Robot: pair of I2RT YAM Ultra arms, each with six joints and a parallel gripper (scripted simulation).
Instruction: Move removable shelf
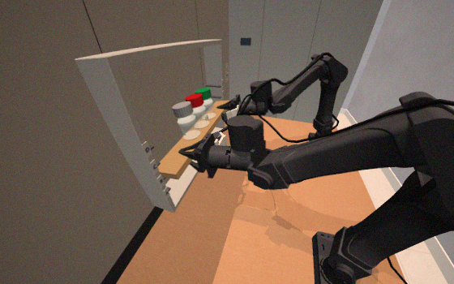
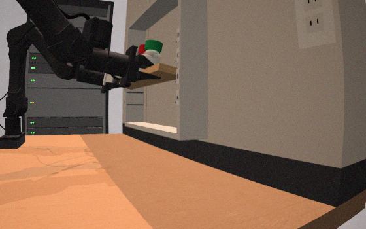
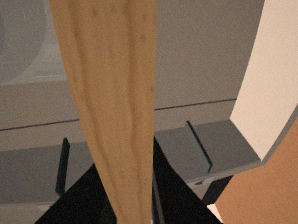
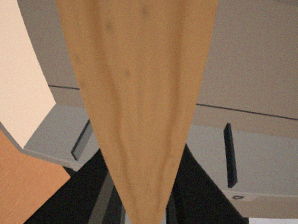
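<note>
Right now my left hand is 2 cm short of the grey-capped bottle, 7 cm to the left of it and 5 cm below it. Also, from my left hand: green-capped bottle: 3 cm ahead, 20 cm to the right, 5 cm above; then wall rack: 7 cm ahead, 15 cm to the right, 5 cm above; then wooden shelf: 2 cm ahead, 15 cm to the right.
My right gripper is now 10 mm short of the green-capped bottle, 90 mm to the right of it and 60 mm below it. The rest, counted from my right hand: wall rack 40 mm ahead, 150 mm to the left, 50 mm above; then wooden shelf 10 mm behind, 150 mm to the left; then grey-capped bottle 220 mm to the left, 60 mm above.
</note>
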